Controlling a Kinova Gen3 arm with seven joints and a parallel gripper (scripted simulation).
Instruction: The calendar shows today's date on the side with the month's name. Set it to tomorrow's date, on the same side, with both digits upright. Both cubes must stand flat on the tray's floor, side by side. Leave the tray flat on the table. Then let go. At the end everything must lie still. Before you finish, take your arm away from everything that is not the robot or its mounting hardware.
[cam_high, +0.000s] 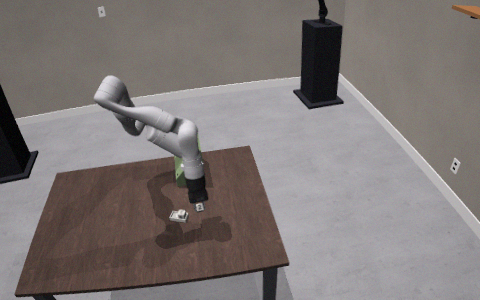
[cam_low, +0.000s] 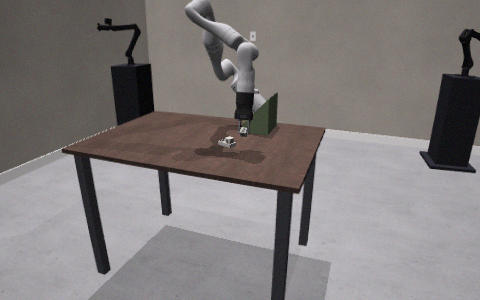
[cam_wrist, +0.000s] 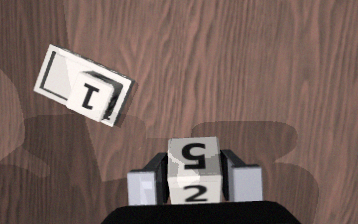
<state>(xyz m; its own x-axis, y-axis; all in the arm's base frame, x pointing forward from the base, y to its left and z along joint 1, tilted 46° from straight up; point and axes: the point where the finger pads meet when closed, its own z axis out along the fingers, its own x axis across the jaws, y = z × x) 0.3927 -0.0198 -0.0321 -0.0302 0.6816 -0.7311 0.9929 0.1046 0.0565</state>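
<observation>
The digit cube lies 10 mm below my hand. Also, from my hand: white calendar tray: 50 mm behind, 90 mm to the right, 90 mm below; white cube: 40 mm behind, 80 mm to the right, 70 mm below.
</observation>
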